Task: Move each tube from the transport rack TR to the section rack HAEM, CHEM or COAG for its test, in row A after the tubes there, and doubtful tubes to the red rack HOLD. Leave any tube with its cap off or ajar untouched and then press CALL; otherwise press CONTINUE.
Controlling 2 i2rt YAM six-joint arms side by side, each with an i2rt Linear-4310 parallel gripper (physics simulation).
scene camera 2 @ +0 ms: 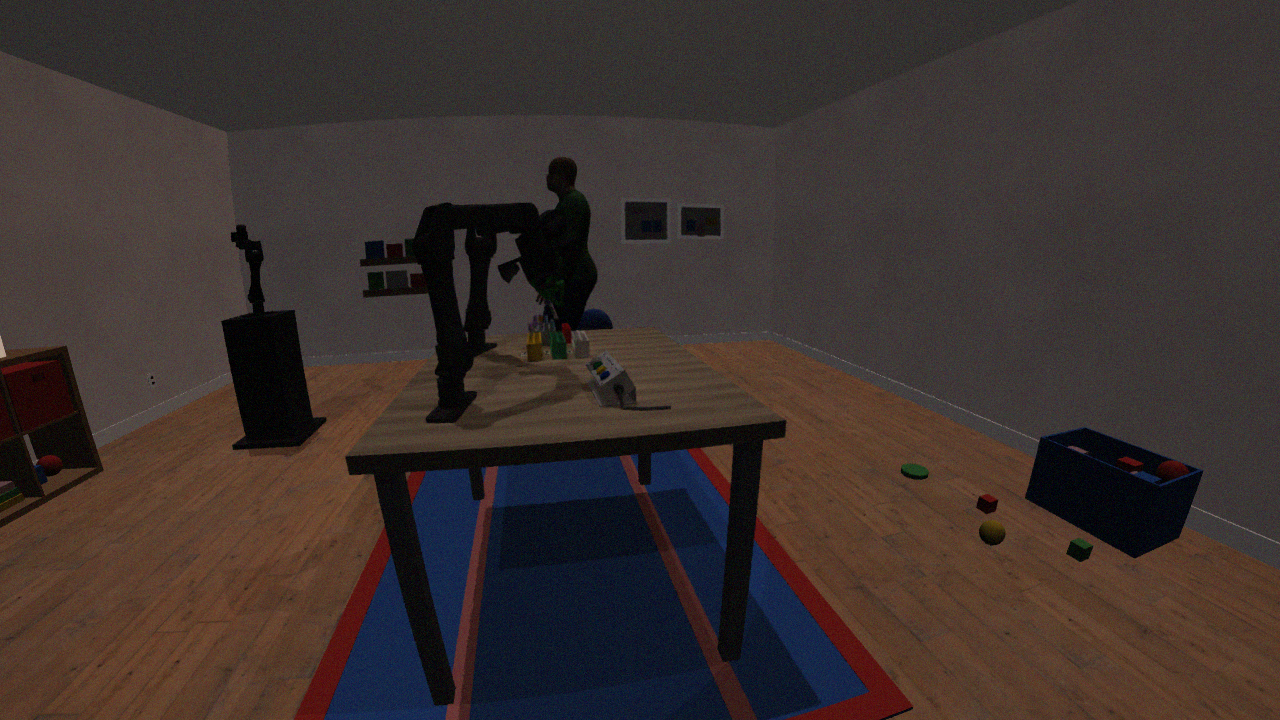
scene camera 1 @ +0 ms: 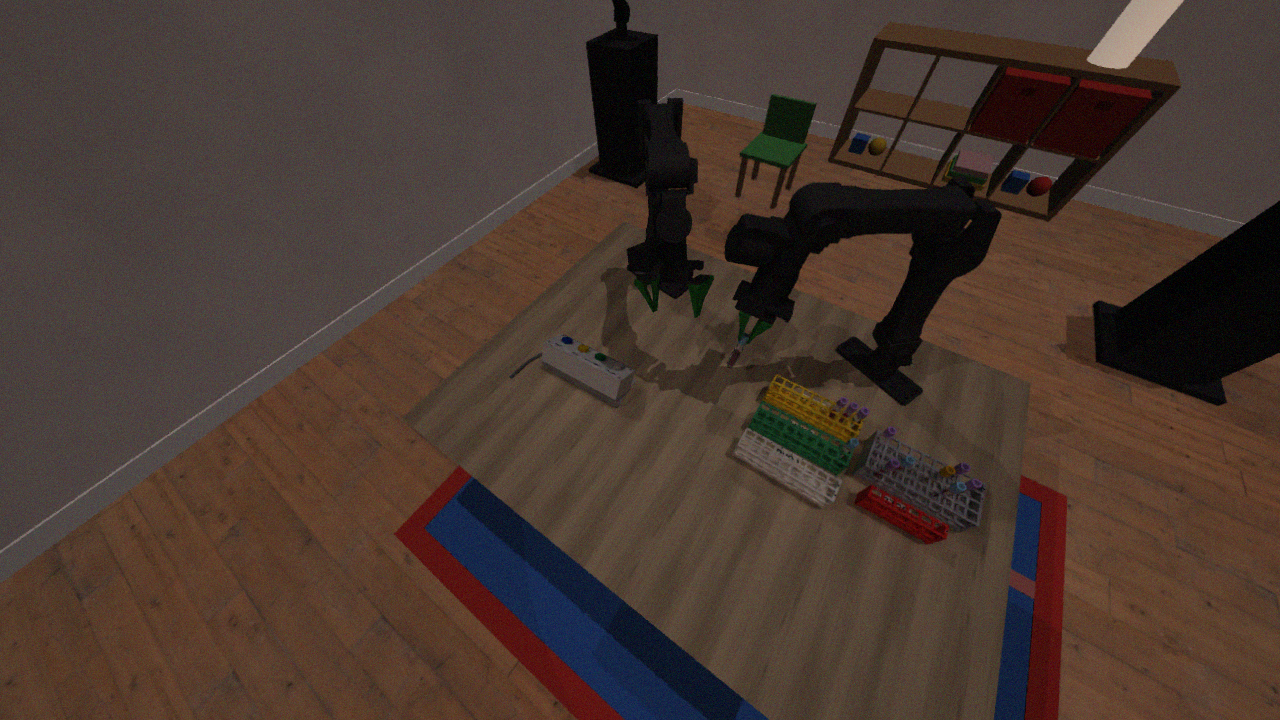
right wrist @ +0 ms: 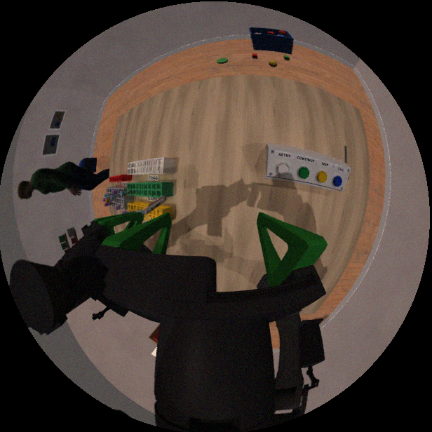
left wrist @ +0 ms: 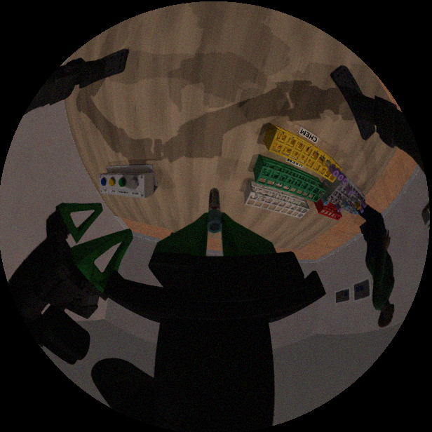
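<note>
My left gripper is shut on a tube with a light blue cap and dark red body, tilted above the table. My right gripper is open and empty, left of it in scene camera 1. The yellow CHEM rack holds several purple-capped tubes at its right end. The green HAEM rack has a light blue cap at its right end. The white COAG rack shows no caps. The grey transport rack holds purple, light blue and orange caps. The red HOLD rack shows none.
The button box stands left of the racks in scene camera 1, with white RETRY, green CONTINUE, yellow and blue CALL buttons. A cable leaves its left end. A person stands beyond the table.
</note>
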